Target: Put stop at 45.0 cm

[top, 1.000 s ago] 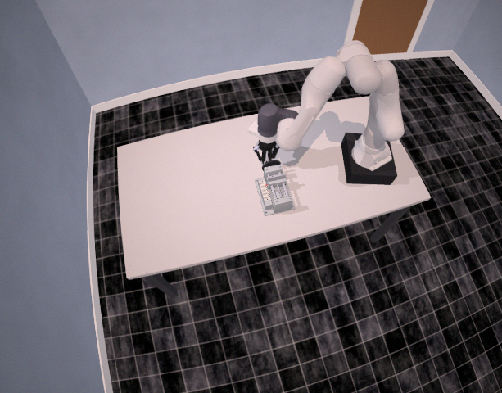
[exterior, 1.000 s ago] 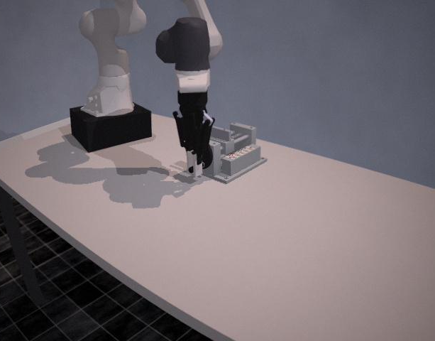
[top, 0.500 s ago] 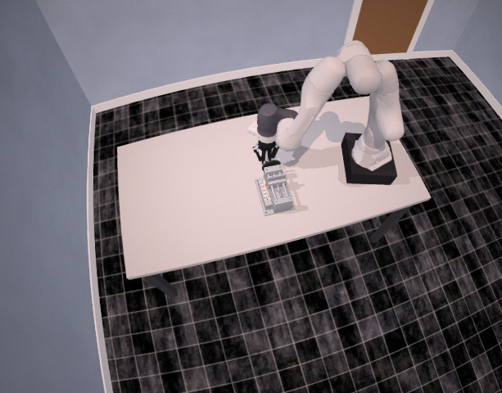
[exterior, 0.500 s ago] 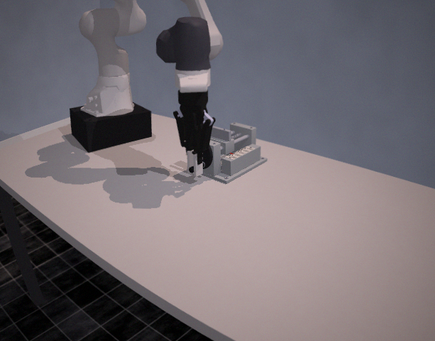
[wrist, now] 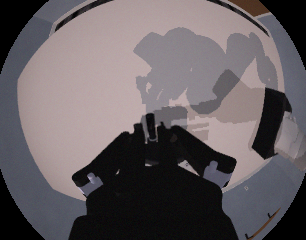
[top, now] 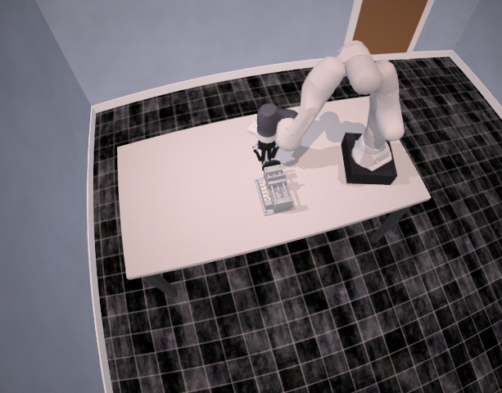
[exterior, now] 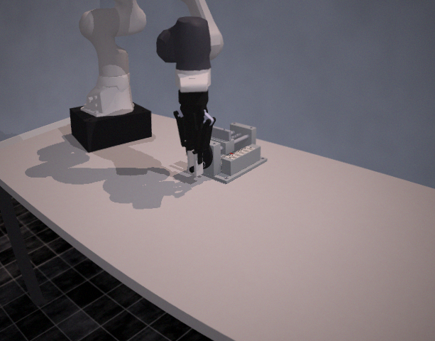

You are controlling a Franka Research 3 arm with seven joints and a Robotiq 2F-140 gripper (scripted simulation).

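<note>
Now: hand 20 mm to the right of the black handwheel and 10 mm above it. The rest, counted from my hand: grey stop fixture 120 mm to the left, 30 mm above.
</note>
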